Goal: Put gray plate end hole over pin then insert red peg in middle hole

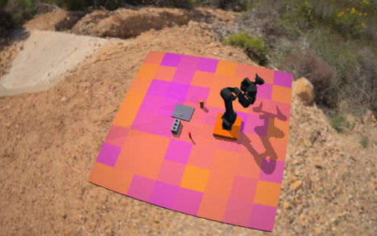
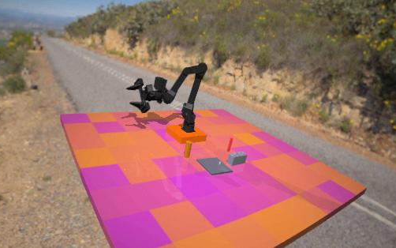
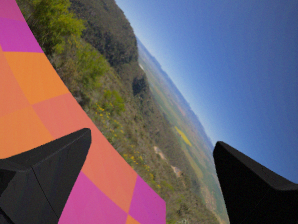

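My gripper tip is 47 cm short of the gray plate, 40 cm to the right of it and 18 cm above it. Also, from my gripper tip: orange post: 33 cm ahead, 19 cm to the left, 17 cm below; then red peg: 46 cm to the left, 36 cm ahead, 17 cm below; then gray base: 46 cm ahead, 28 cm to the left, 21 cm below.
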